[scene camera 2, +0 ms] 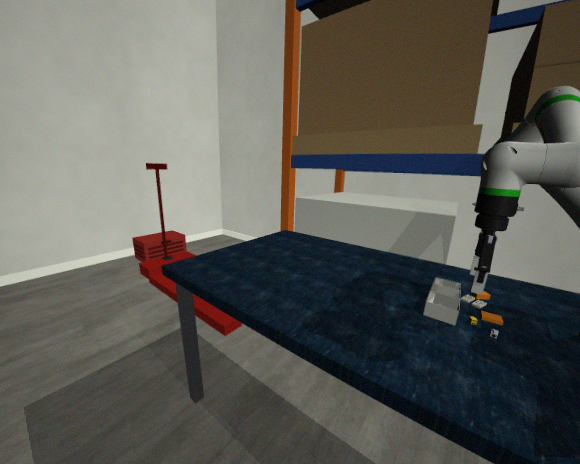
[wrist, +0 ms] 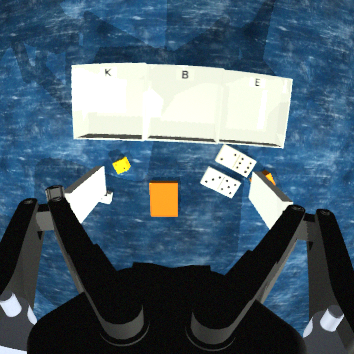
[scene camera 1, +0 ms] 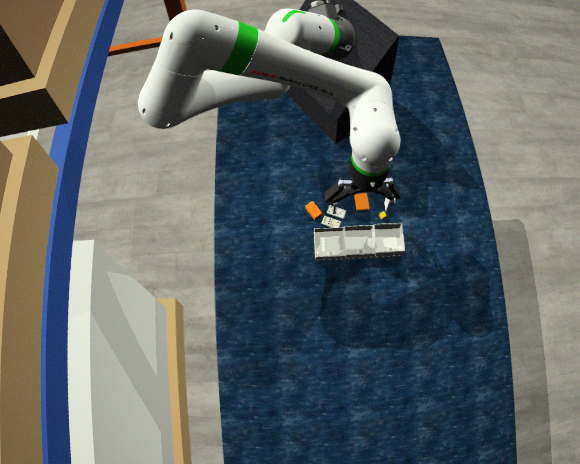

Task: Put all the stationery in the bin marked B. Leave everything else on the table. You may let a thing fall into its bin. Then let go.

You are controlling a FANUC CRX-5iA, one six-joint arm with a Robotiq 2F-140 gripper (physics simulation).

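Frame: origin at the arm's base, x up, y left, z back, level; millimetres.
Seen in the pictures: gripper, fingertip midpoint: (scene camera 2: 475, 283) (wrist: 177, 181) (scene camera 1: 360, 208); arm's base at its link origin: (scene camera 1: 334, 37).
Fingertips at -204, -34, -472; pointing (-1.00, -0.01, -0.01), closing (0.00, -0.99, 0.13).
Note:
Pixels of each thing's middle, then the offset from my fingertips to it, as dx, dy, dz. "spot": a spot on its surface instead.
- white three-part bin tray at the middle of its body: (wrist: 183, 103) (scene camera 1: 359, 241) (scene camera 2: 444, 295) -70, -13, -70
- compartments K at a spot on its surface: (wrist: 107, 107) spot: -86, +84, -77
- B at a spot on its surface: (wrist: 185, 110) spot: -86, -15, -62
- E at a spot on its surface: (wrist: 255, 112) spot: -86, -104, -53
- second orange block at the middle of its body: (wrist: 265, 189) (scene camera 1: 313, 210) (scene camera 2: 481, 295) -84, -119, +54
- yellow die at the middle of its body: (wrist: 121, 164) (scene camera 1: 382, 215) (scene camera 2: 472, 320) -85, +77, +0
- small white piece at the middle of its body: (wrist: 102, 195) (scene camera 2: 494, 333) -87, +115, +44
The white three-part bin tray (scene camera 1: 359, 256) (scene camera 2: 442, 313) has compartments K (wrist: 107, 107), B (wrist: 185, 110) and E (wrist: 255, 112); no item can be made out in them. My gripper (scene camera 1: 361, 207) (scene camera 2: 478, 288) (wrist: 177, 181) is open and empty, above the objects beside the tray. An orange block (scene camera 1: 361, 202) (scene camera 2: 492, 318) (wrist: 164, 199) lies between the finger lines, apart from the tray. A second orange block (scene camera 1: 313, 210) (scene camera 2: 483, 296) (wrist: 270, 177) is partly hidden by the right finger in the wrist view. Which things are stationery is not clear.
A yellow die (scene camera 1: 382, 215) (scene camera 2: 473, 320) (wrist: 121, 165) lies near K. Two white dominoes (scene camera 1: 336, 212) (scene camera 1: 331, 221) (wrist: 220, 182) (wrist: 235, 160) lie near E. A small white piece (scene camera 2: 494, 333) (wrist: 107, 197) is partly behind the left finger in the wrist view.

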